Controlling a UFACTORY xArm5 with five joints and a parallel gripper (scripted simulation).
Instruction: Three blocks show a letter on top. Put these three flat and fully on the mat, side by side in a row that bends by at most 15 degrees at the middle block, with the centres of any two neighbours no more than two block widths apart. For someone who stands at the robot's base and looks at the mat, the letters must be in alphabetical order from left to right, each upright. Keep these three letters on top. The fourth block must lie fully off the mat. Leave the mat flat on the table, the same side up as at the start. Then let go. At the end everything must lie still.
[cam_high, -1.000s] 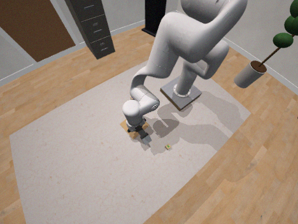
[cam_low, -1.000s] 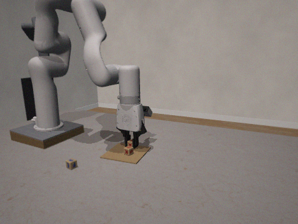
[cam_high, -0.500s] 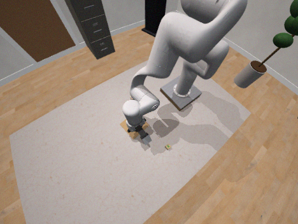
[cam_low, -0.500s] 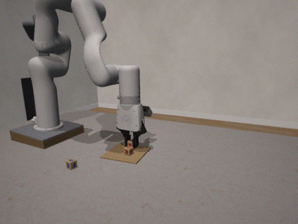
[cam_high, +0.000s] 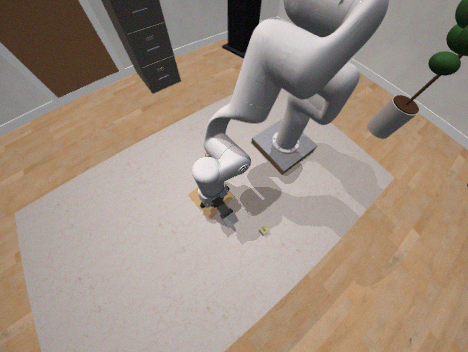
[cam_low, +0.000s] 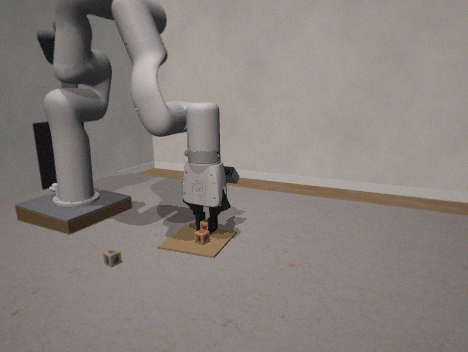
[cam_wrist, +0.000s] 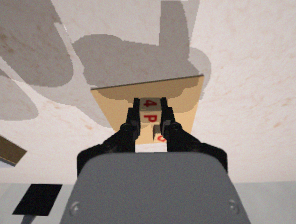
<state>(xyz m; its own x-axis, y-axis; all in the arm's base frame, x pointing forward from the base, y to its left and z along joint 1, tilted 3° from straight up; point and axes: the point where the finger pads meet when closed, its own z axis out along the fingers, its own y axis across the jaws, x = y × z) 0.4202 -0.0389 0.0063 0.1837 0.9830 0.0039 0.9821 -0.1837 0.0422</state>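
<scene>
My gripper is now 40 mm to the left of the tan mat, 30 mm above it and 10 mm past it. Round my hand: blue-lettered block (190 mm to the right, 130 mm behind, 20 mm below).
</scene>
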